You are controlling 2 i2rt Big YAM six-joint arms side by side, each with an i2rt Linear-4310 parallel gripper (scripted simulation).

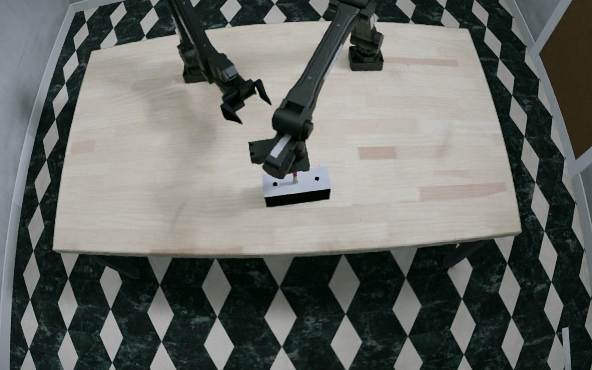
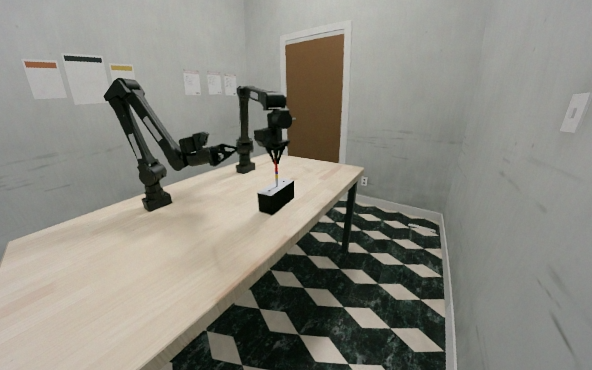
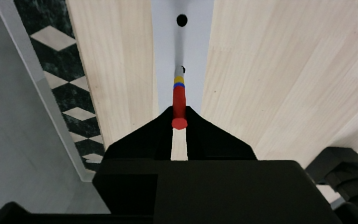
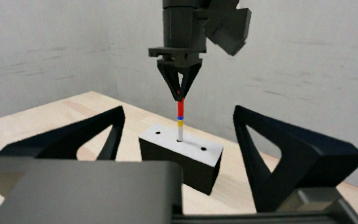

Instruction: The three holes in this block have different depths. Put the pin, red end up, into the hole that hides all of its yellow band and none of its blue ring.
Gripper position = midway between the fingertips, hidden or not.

Observation:
In view: the left gripper (image 3: 179, 112), the right gripper (image 1: 256, 113), a pin (image 3: 179, 120) and a block (image 1: 314, 185).
The block also shows in image 2 (image 2: 271, 199) and in image 4 (image 4: 200, 159). The left gripper also shows in image 4 (image 4: 179, 100). The right gripper also shows in image 4 (image 4: 179, 111).

